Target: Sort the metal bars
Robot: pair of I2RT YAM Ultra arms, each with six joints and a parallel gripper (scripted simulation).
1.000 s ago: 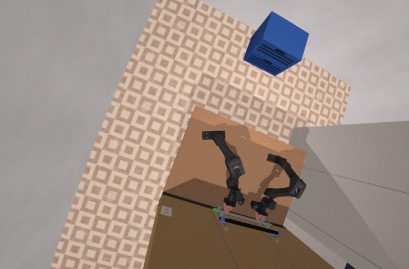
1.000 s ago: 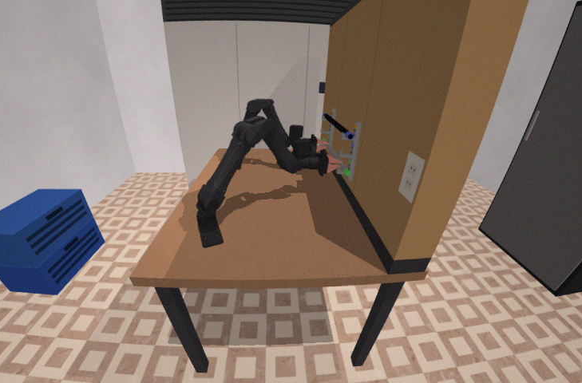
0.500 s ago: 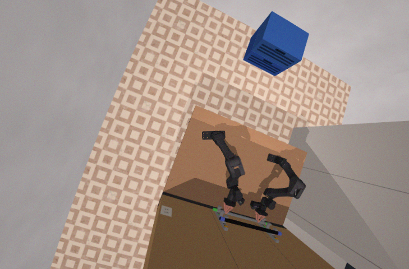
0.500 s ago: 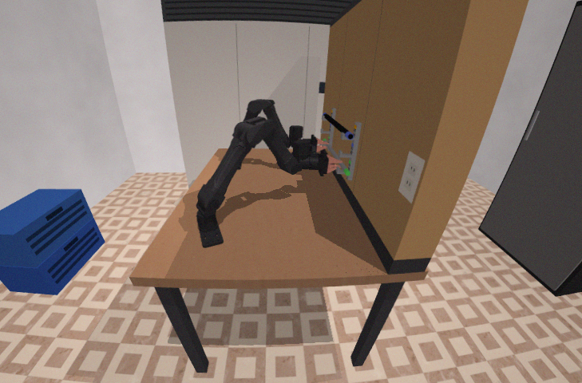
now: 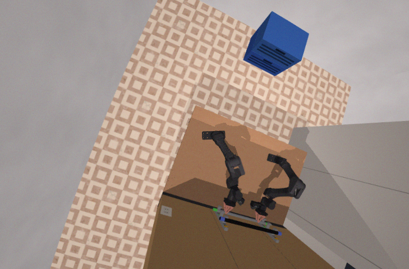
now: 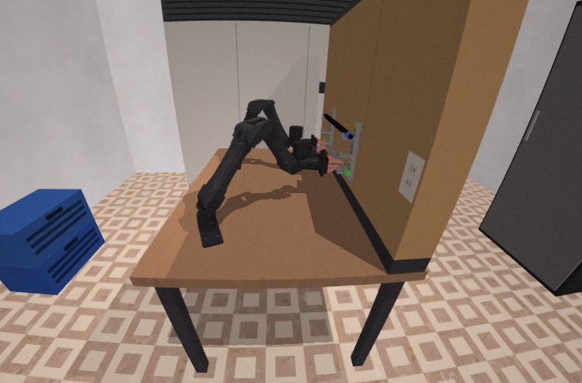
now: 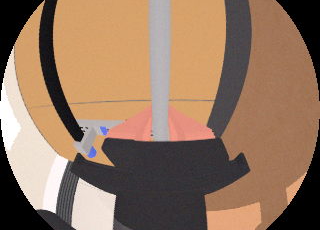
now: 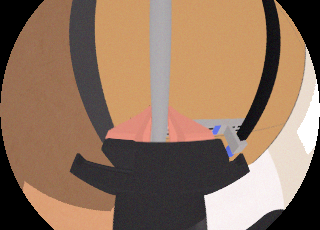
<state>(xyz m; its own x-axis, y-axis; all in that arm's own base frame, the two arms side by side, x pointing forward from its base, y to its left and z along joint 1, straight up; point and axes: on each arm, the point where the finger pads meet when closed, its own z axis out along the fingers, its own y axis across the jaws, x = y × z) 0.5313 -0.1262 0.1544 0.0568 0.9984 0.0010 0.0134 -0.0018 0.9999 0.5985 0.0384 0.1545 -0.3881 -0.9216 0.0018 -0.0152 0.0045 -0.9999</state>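
Right now my right hand is 15 cm to the right of the black bar, 15 cm below it and 1 cm past it. The rest, counted from my right hand: brown wall panel 27 cm above, 10 cm to the left, 10 cm ahead; black baseboard 12 cm below, 10 cm to the left, 4 cm ahead.
Now: left hand 1 cm past the black bar, 14 cm to the left of it and 15 cm below it. Also, from my left hand: brown wall panel: 10 cm ahead, 19 cm to the right, 27 cm above; black baseboard: 4 cm ahead, 19 cm to the right, 12 cm below.
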